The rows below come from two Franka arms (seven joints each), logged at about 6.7 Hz.
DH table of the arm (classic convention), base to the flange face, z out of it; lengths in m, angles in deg. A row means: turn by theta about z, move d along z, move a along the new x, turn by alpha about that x. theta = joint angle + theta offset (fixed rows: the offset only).
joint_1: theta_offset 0; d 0.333; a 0; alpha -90
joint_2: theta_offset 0; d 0; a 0; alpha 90
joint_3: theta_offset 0; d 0.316; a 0.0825; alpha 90
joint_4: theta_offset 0; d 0; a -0.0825; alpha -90
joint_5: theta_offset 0; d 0.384; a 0; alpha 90
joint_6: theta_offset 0; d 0; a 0.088; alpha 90
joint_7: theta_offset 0; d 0.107; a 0; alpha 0
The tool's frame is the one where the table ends.
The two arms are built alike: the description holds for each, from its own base.
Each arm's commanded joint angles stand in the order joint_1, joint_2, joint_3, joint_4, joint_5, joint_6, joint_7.
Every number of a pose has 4 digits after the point.
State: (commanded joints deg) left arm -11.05 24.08 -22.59 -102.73 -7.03 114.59 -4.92; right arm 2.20 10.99 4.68 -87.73 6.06 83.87 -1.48
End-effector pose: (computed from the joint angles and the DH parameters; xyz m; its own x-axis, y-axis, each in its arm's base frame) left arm 0.5262 -0.3381 0.3204 0.8801 -0.4245 -0.2127 -0.3750 -0.8962 0.2370; right arm 0.5857 0.0791 0.5260 0.9553 0.1550 -0.2517 0.1263 -0.9839 -0.1264
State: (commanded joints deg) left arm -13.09 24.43 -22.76 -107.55 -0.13 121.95 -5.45; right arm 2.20 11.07 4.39 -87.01 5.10 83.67 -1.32
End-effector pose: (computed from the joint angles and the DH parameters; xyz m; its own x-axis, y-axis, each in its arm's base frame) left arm 0.5067 -0.3504 0.2892 0.8567 -0.4911 -0.1579 -0.4713 -0.8696 0.1474; right arm 0.5873 0.0745 0.5304 0.9584 0.1459 -0.2453 0.1225 -0.9865 -0.1083
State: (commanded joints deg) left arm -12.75 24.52 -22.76 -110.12 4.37 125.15 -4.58; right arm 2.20 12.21 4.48 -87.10 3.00 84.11 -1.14
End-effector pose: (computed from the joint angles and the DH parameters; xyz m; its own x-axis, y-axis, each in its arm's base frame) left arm 0.5030 -0.3429 0.2736 0.8326 -0.5369 -0.1358 -0.5286 -0.8436 0.0945; right arm 0.5923 0.0713 0.5180 0.9554 0.1399 -0.2599 0.1250 -0.9894 -0.0733
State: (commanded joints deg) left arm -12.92 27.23 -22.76 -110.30 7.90 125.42 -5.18; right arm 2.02 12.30 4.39 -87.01 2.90 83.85 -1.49
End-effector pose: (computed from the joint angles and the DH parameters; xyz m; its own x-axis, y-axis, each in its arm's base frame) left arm 0.4994 -0.3418 0.2458 0.8111 -0.5591 -0.1717 -0.5568 -0.8280 0.0656; right arm 0.5925 0.0684 0.5175 0.9541 0.1414 -0.2639 0.1264 -0.9893 -0.0731
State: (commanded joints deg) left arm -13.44 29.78 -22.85 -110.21 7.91 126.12 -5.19; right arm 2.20 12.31 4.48 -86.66 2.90 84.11 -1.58
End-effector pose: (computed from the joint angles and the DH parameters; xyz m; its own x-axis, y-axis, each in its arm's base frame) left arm 0.4932 -0.3471 0.2224 0.8000 -0.5662 -0.1986 -0.5619 -0.8231 0.0831; right arm 0.5934 0.0712 0.5204 0.9560 0.1474 -0.2537 0.1329 -0.9884 -0.0736
